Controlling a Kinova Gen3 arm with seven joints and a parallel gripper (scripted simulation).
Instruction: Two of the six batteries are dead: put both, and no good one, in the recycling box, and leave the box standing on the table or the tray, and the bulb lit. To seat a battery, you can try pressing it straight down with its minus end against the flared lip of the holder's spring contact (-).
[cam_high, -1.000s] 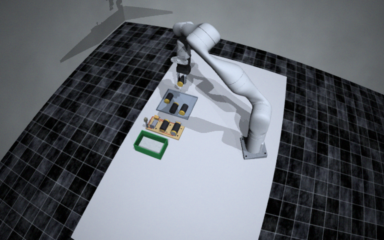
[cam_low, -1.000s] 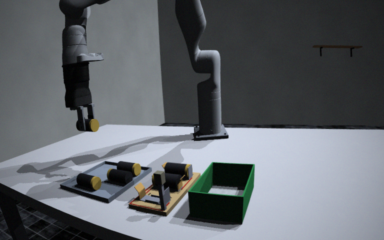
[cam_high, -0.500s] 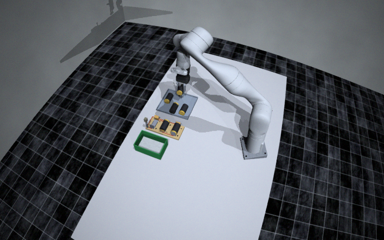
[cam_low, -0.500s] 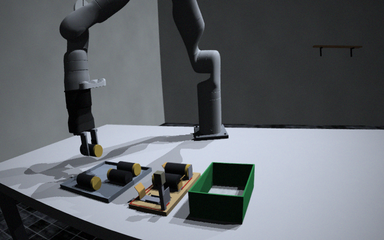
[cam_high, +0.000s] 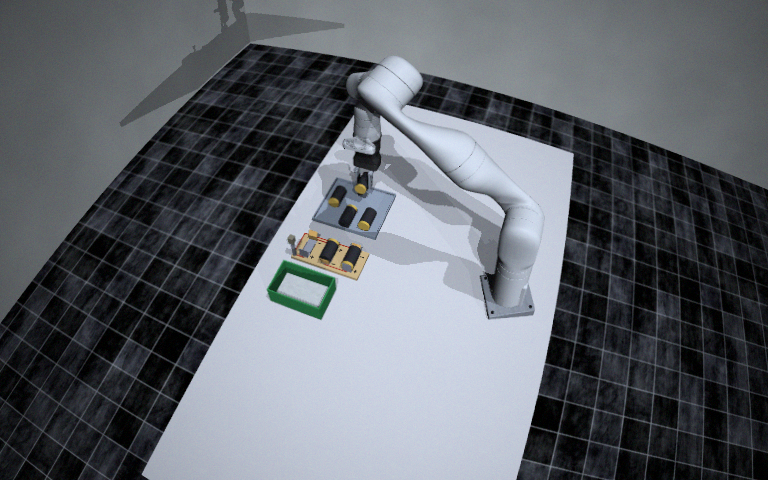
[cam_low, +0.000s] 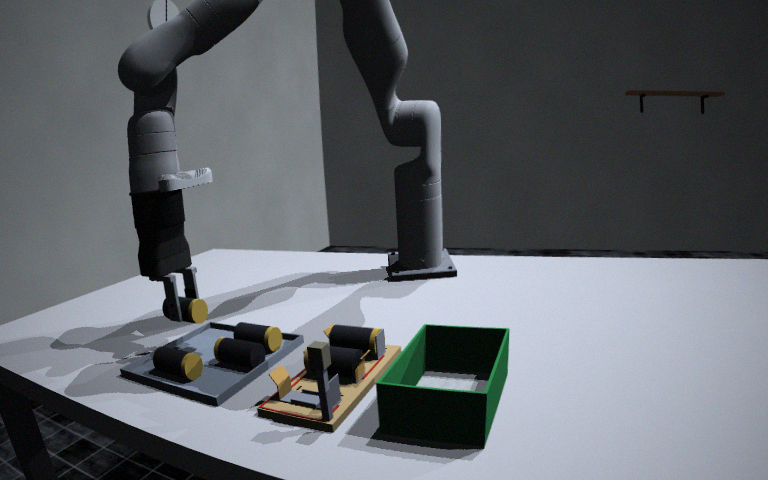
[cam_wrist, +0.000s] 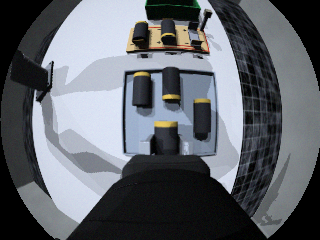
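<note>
The grey tray lies 7 cm below my hand, 5 cm to the left of it and 1 cm ahead of it. From my hand the other things lie so: green recycling box (38 cm to the left, 6 cm below, 1 cm ahead).
</note>
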